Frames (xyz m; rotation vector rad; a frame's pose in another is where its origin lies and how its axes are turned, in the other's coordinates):
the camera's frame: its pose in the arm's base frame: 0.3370 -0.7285 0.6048 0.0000 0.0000 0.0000
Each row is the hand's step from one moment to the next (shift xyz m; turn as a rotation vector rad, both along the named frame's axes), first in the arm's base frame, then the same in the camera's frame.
Working: the arm's base frame: its pose in the camera's frame: -0.3370 0.7285 -0.6048 0.0000 0.0000 0.0000

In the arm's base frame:
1: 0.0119 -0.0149 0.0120 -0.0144 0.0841 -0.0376
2: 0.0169 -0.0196 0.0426 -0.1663 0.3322 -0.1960
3: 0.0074 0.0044 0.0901 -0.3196 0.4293 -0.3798
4: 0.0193 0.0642 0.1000 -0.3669 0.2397 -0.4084
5: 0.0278 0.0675 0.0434 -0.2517 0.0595 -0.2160
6: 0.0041 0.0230 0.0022 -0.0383 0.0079 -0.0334
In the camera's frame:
1: 0.0119 -0.0149 0.0120 -0.0144 0.0841 -0.0376
2: 0.0169 -0.0196 0.0426 -0.1663 0.3322 -0.1960
3: 0.0074 0.0044 0.0901 -0.3196 0.4293 -0.3798
4: 0.0193 0.0642 0.1000 -0.3669 0.2397 -0.4084
5: 0.0278 0.0675 0.0434 -0.2517 0.0595 -0.2160
6: 0.0041 0.0230 0.0022 -0.0383 0.0079 -0.0334

